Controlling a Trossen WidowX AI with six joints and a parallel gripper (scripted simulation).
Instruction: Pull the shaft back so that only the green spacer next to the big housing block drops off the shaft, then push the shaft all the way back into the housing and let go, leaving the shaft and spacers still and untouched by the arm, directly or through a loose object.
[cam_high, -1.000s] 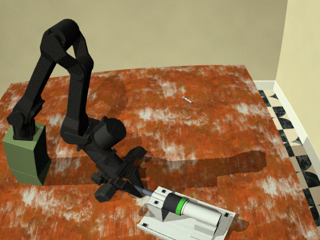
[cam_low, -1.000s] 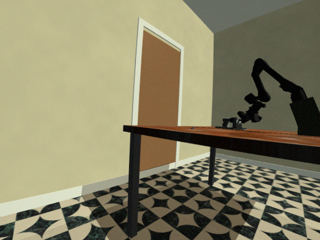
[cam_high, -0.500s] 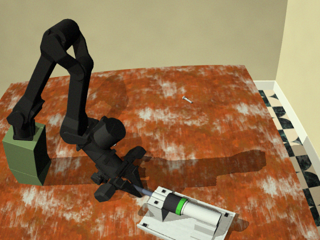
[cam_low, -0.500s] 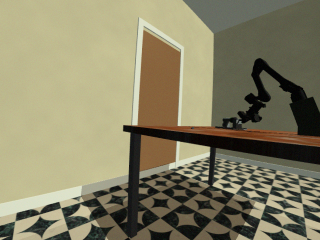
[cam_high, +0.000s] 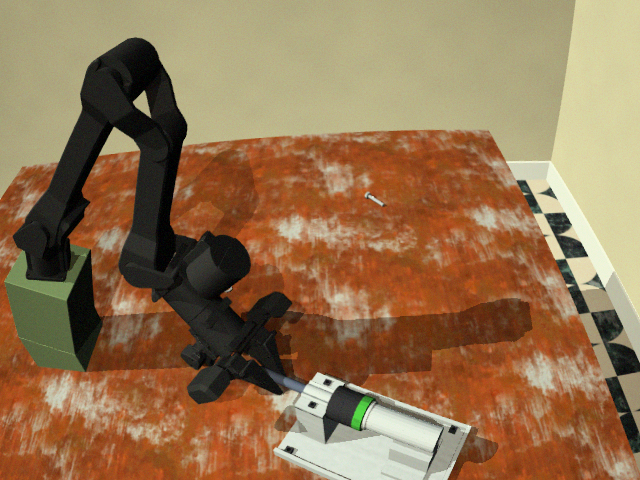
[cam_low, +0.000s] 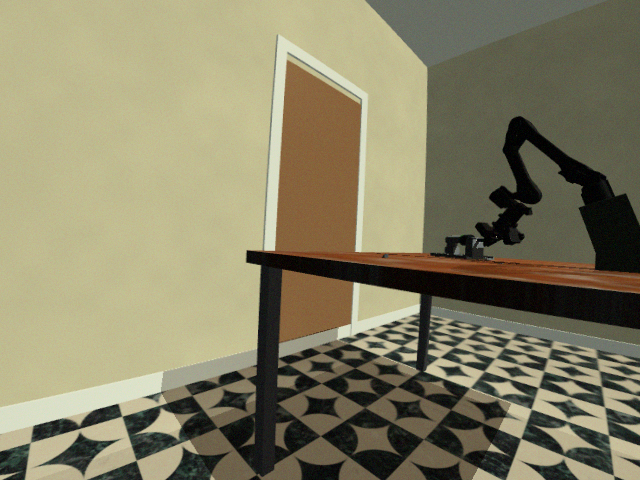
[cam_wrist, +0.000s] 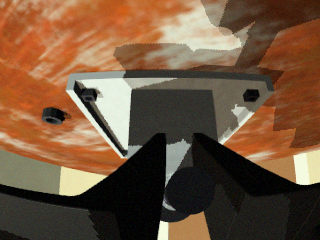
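My hand is 5 cm short of the dark shaft and 4 cm to the left of it. The rest, counted from my hand: fixture 12 cm ahead, 10 cm to the right, 3 cm below; then green spacer 11 cm ahead, 9 cm to the right.
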